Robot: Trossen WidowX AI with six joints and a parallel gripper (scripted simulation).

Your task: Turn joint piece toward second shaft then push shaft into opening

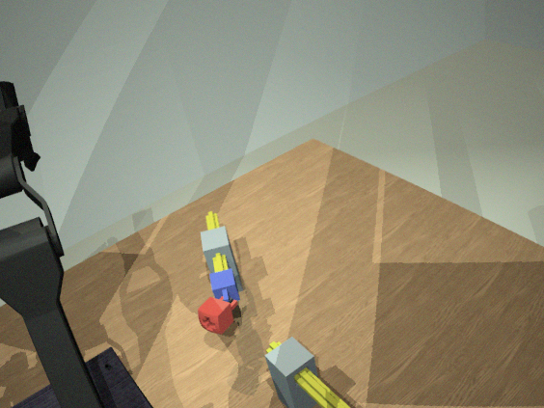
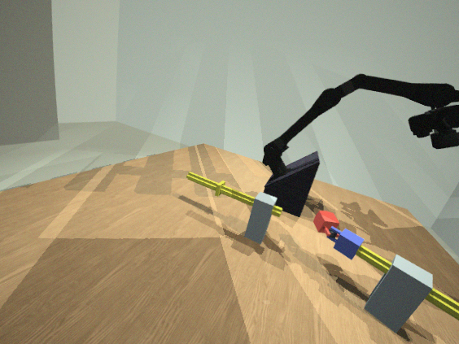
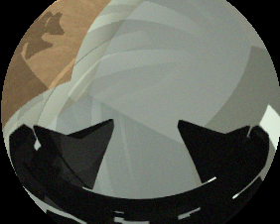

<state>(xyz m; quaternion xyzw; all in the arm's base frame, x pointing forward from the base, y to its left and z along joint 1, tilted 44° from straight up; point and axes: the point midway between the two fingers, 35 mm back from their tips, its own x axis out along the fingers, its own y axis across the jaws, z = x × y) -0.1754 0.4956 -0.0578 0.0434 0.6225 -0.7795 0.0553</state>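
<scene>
The red square joint piece lies 380 mm ahead of my gripper tip, 200 mm to the right of it and 330 mm below it.
</scene>
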